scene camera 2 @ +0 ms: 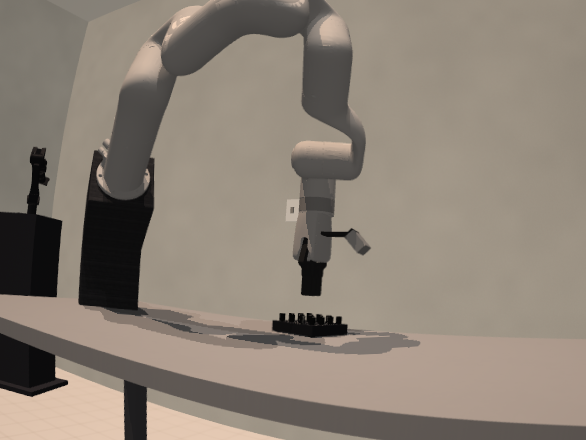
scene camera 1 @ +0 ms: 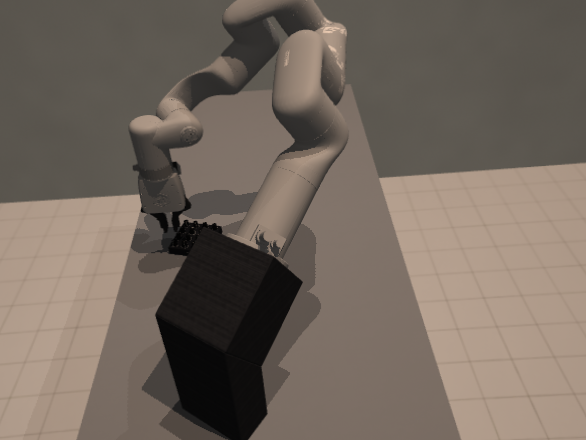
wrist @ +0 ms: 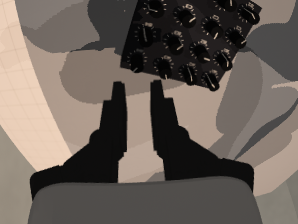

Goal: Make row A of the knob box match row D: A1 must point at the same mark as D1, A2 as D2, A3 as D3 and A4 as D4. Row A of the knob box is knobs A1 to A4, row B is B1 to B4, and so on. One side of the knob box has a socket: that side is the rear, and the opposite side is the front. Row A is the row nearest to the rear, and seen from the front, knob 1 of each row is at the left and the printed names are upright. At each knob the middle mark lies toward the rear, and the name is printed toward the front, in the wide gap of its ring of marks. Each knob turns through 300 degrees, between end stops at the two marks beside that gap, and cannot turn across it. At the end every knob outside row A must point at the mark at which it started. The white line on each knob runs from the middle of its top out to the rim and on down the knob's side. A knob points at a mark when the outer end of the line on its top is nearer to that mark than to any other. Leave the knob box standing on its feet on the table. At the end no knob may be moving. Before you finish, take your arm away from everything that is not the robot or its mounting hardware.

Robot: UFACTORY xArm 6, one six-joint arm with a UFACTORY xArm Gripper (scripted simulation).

Labels:
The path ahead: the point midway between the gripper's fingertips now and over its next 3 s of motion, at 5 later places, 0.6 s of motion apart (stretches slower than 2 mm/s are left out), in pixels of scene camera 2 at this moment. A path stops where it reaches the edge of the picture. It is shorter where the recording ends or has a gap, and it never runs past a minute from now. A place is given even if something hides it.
The gripper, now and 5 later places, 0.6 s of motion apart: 310,295; 310,305; 309,311; 309,314; 309,315; 310,302

